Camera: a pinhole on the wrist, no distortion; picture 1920 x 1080 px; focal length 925.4 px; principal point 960.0 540.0 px. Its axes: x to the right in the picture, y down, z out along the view. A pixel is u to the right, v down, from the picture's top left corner.
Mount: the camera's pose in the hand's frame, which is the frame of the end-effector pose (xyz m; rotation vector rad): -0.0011 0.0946 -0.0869 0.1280 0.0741 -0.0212
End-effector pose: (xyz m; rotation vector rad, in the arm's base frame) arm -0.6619 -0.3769 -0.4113 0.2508 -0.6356 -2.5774
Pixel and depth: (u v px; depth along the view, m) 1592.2 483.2 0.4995
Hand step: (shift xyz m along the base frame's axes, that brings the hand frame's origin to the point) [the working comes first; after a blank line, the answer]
In the camera's frame: 0.3412 -0.0307 0.4995

-0.4350 -0.0291 0.3046
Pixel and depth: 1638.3 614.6 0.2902
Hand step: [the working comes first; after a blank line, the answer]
In the camera's frame: 0.2127 0.0234 0.2902

-0.2247 -0.0996 0.1862
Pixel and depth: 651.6 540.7 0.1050
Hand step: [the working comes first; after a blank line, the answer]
In the camera's frame: -0.0350 0.0001 0.1050

0.0520 -0.0425 0.0581
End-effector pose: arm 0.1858 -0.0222 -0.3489 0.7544 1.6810 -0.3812
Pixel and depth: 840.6 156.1 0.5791
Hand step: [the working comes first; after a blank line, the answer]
In the camera's frame: -0.0747 -0.2402 0.5791

0.2039 -0.4555 -0.1097
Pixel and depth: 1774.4 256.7 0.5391
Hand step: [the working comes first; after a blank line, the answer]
In the camera's frame: 0.4744 -0.1650 0.5391

0.1452 -0.2091 -0.6043
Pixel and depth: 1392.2 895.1 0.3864
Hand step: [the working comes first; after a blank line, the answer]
In the camera's frame: 0.1805 0.1483 0.3864

0.3285 0.0114 -0.2498
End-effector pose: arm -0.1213 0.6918 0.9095 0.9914 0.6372 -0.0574
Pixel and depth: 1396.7 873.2 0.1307
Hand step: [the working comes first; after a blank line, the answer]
In the camera's frame: 0.0617 0.0471 0.1307

0.1191 0.0514 0.0733
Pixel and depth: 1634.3 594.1 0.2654
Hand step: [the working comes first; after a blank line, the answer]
In the camera's frame: 0.1934 0.0155 0.2654

0.2739 -0.0386 0.0068
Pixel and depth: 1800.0 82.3 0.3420
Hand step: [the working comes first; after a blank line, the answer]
In the camera's frame: 0.3104 -0.1692 0.3420

0.3271 -0.1548 -0.1864
